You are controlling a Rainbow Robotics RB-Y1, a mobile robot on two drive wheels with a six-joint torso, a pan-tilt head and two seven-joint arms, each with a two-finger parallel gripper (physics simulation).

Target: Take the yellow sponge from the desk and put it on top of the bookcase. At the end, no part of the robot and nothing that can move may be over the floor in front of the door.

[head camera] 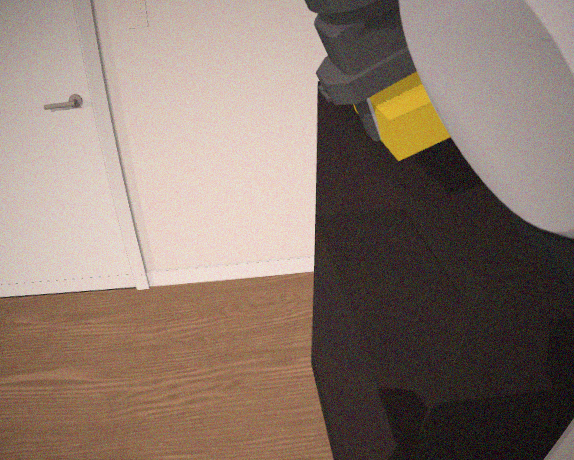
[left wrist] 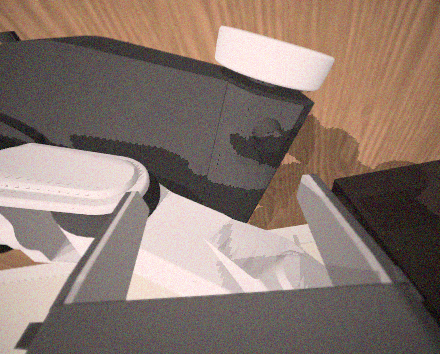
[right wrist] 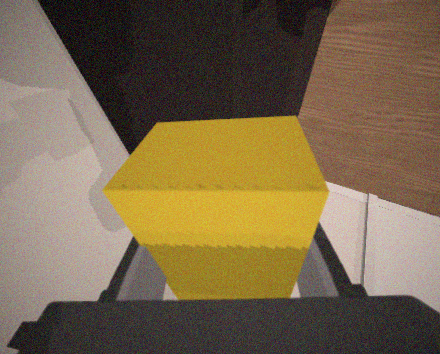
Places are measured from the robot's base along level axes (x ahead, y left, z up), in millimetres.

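Pixels of known places: left gripper, fingertip midpoint: (left wrist: 219,193).
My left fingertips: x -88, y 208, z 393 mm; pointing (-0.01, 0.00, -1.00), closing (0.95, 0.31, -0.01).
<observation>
Ahead of a thing's pixels: the offset from my left fingertips to its top centre. "pt": to the spot under its first point. Level surfaces: height alone.
The yellow sponge {dx +570, dy -149, dz +859 mm} (head camera: 415,127) (right wrist: 215,215) is a block held between the fingers of my right gripper (head camera: 397,117) (right wrist: 226,237). They are over the dark top of the bookcase (head camera: 400,275) (right wrist: 215,60) in the head and right wrist views; the height of the gap is unclear. My left gripper (left wrist: 219,193) is open and empty, low beside my own base. A dark corner, seemingly of the bookcase (left wrist: 405,205), shows at the right of the left wrist view. The door (head camera: 45,190) (right wrist: 405,250) is shut. The desk cannot be made out.
Wood floor {dz -392 mm} (head camera: 150,370) (left wrist: 390,90) (right wrist: 385,100) lies beside the bookcase and in front of the door. A pale wall (head camera: 215,150) stands behind. My dark base (left wrist: 125,90) with a white wheel (left wrist: 272,57) and white arm parts {pt dx -181, dy -106, dz -97 mm} (left wrist: 65,175) show in the left wrist view.
</observation>
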